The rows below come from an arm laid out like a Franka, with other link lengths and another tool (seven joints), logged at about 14 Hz.
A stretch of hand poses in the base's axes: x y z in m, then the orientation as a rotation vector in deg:
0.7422, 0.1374, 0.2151, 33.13, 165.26, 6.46
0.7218, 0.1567, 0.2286, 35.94, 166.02, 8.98
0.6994, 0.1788, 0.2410, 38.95, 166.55, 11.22
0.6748, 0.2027, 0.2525, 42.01, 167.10, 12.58
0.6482, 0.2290, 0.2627, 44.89, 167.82, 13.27
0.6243, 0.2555, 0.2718, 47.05, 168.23, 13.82
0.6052, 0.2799, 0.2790, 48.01, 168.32, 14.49
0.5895, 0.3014, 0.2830, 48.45, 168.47, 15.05
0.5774, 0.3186, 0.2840, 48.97, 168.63, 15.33
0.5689, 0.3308, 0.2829, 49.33, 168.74, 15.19
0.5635, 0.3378, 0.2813, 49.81, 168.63, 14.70
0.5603, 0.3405, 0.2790, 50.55, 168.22, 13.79
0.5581, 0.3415, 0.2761, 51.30, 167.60, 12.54
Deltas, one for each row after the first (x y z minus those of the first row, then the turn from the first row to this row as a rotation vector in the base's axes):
-0.0204, 0.0193, 0.0135, 2.08, 1.10, -1.52
-0.0428, 0.0414, 0.0259, 3.95, 2.12, -3.20
-0.0674, 0.0653, 0.0374, 5.24, 3.30, -4.95
-0.0940, 0.0916, 0.0476, 6.09, 4.68, -6.57
-0.1179, 0.1181, 0.0567, 6.73, 5.62, -7.79
-0.1370, 0.1425, 0.0639, 7.28, 5.93, -8.32
-0.1527, 0.1640, 0.0679, 7.71, 6.17, -8.52
-0.1648, 0.1812, 0.0689, 7.96, 6.45, -8.79
-0.1733, 0.1934, 0.0678, 7.93, 6.67, -8.99
-0.1787, 0.2004, 0.0662, 7.65, 6.72, -9.35
-0.1819, 0.2031, 0.0639, 7.09, 6.60, -9.95
-0.1841, 0.2041, 0.0610, 6.28, 6.30, -10.63

